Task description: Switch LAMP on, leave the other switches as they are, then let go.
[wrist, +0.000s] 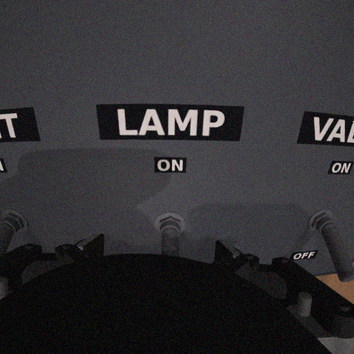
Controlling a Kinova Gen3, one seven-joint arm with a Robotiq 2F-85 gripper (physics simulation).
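The LAMP switch (pixel 170 239) is a grey toggle lever below the LAMP label (pixel 170 123) and its ON mark (pixel 170 165). The lever points downward, away from the ON mark, and its lower end is hidden behind the dark body of my gripper. My gripper (pixel 159 250) is open and empty. Its two fingertips stand to the left and right of the LAMP lever, with a gap on each side.
The grey panel (pixel 170 60) fills most of the view. Another lever (pixel 336 250) slants down under the label starting VAL (pixel 332 129), beside its OFF mark (pixel 304 255). At the left edge is a third lever (pixel 7 236), partly cut off. A brown surface (pixel 341 286) shows at the lower right.
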